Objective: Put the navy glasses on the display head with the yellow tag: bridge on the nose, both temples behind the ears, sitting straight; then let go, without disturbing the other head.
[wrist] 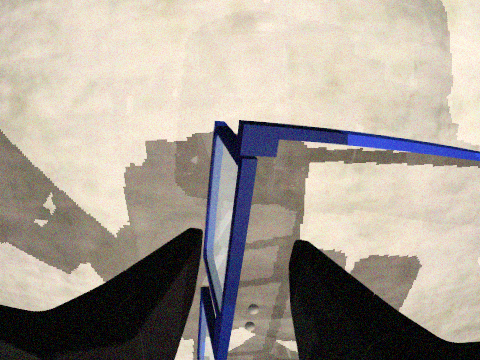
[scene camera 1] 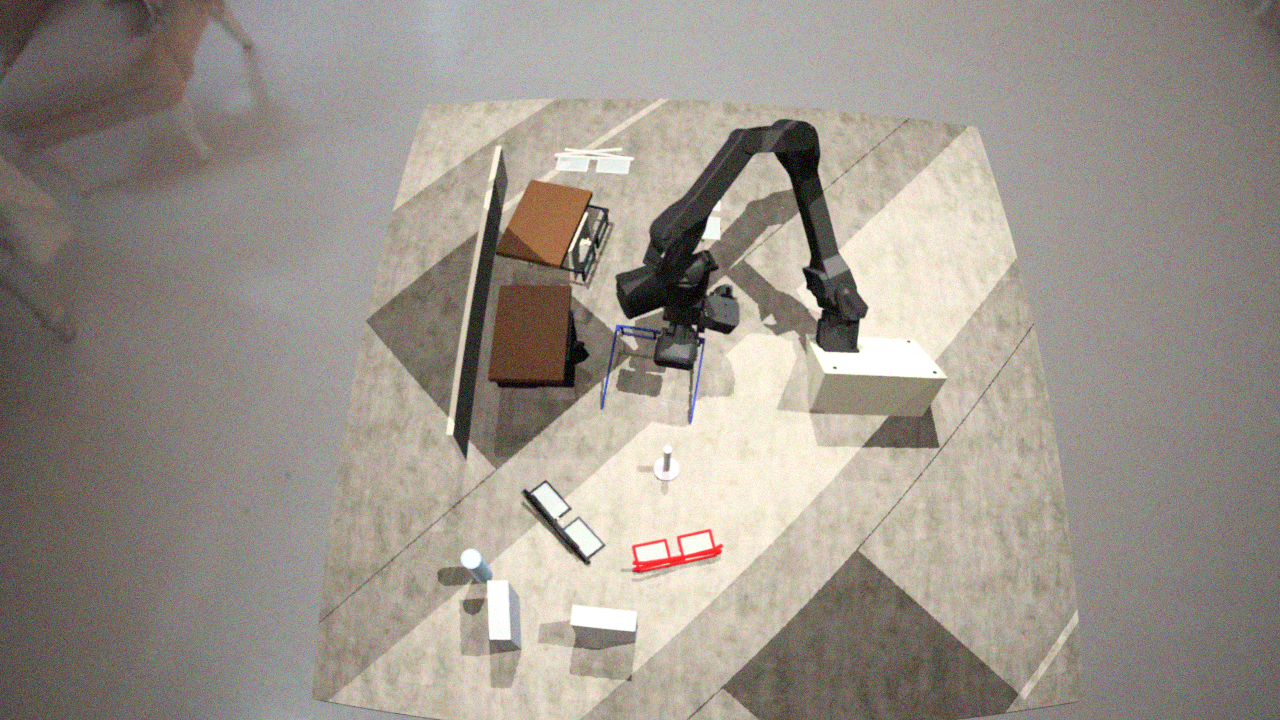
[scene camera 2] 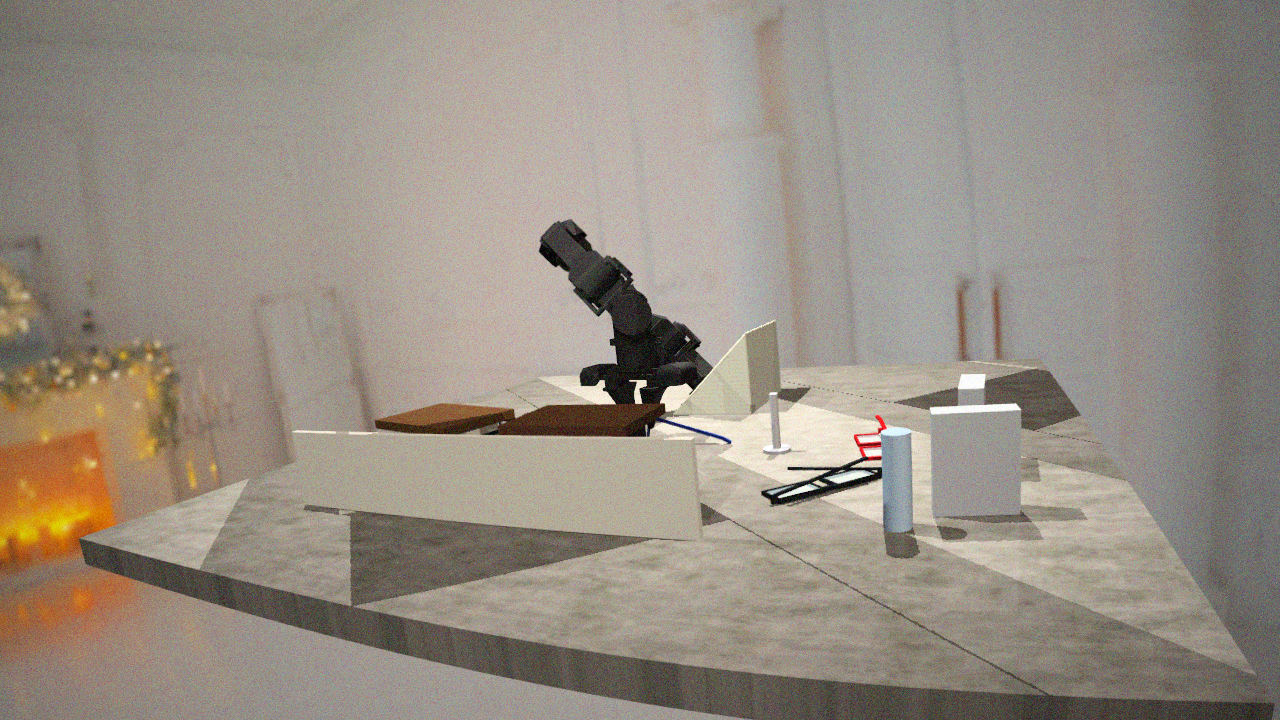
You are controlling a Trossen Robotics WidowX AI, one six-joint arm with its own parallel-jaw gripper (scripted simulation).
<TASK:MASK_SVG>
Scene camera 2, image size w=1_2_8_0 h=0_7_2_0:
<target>my gripper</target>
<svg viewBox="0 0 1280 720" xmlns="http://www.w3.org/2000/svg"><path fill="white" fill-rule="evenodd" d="M656 419L647 424L648 429L654 428ZM698 373L693 362L674 362L675 351L664 347L662 339L656 338L656 334L651 333L651 329L647 328L637 335L614 332L614 338L609 340L610 346L615 346L617 365L615 363L596 364L583 368L580 373L580 385L596 386L600 380L605 380L605 387L602 389L610 395L616 404L635 404L634 391L637 381L629 380L646 380L647 386L639 388L642 404L660 403L667 387L680 386L697 380Z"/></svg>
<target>light blue cylinder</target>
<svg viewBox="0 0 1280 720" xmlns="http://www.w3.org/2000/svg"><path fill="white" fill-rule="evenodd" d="M899 427L881 431L883 527L886 531L892 533L906 532L913 528L912 435L910 429Z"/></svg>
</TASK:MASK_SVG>
